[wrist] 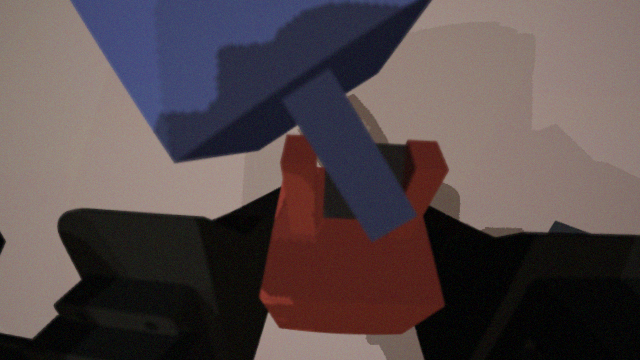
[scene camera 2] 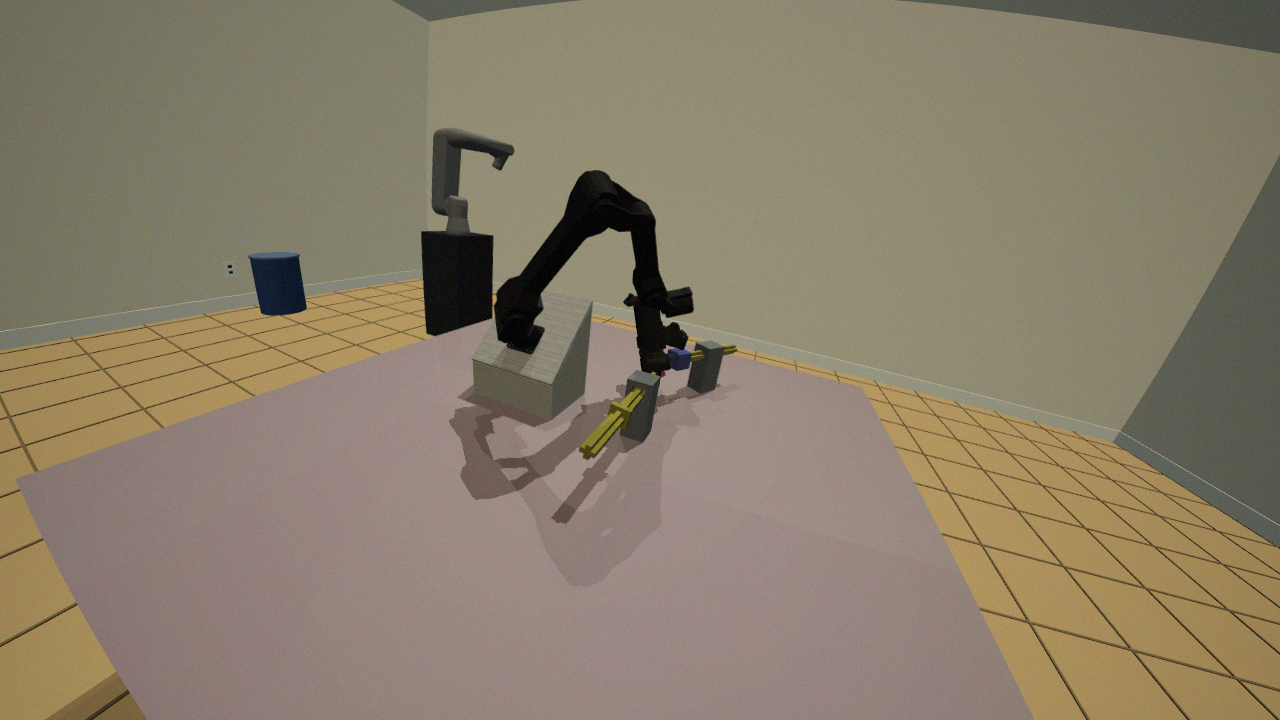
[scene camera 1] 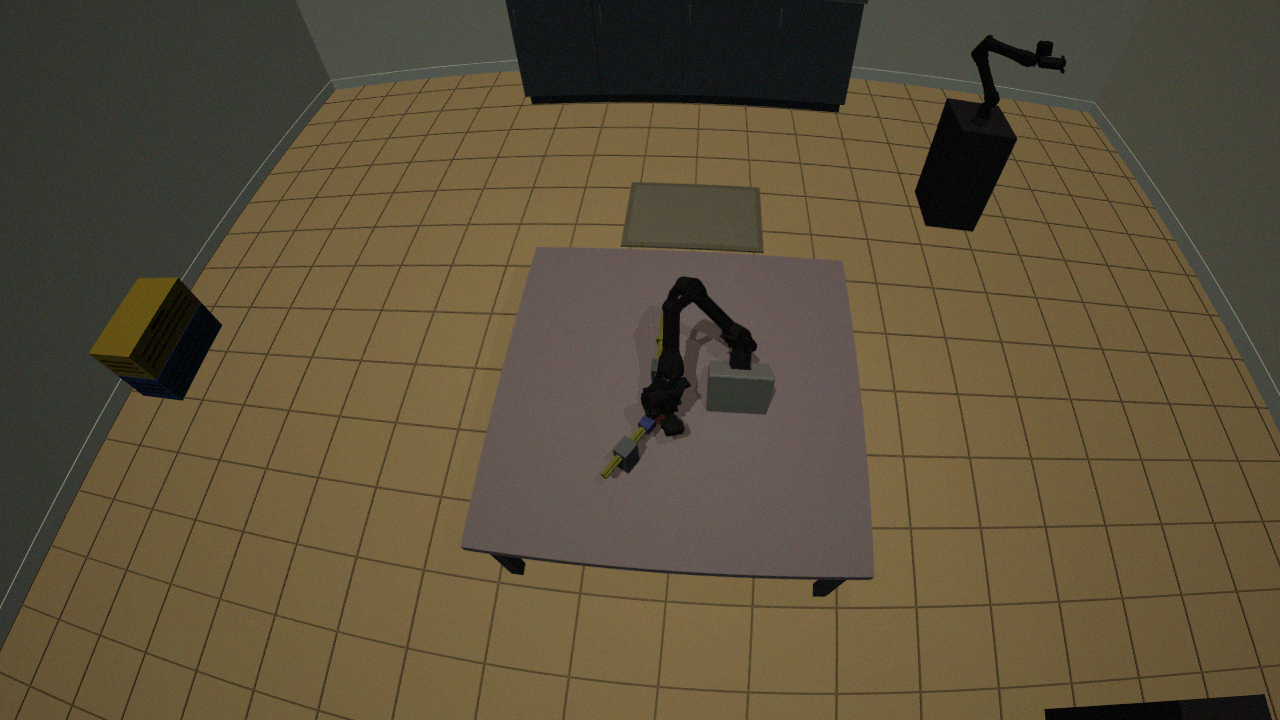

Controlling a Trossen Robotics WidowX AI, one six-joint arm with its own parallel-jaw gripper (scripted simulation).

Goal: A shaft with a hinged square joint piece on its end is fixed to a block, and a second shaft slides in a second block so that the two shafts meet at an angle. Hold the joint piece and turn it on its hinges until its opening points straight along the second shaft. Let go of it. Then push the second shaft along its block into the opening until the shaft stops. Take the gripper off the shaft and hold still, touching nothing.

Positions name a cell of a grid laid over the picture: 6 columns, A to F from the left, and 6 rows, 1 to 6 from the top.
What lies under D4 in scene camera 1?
My gripper.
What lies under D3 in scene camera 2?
My gripper.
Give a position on a red joint piece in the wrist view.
D5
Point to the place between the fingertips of my gripper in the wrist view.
D4
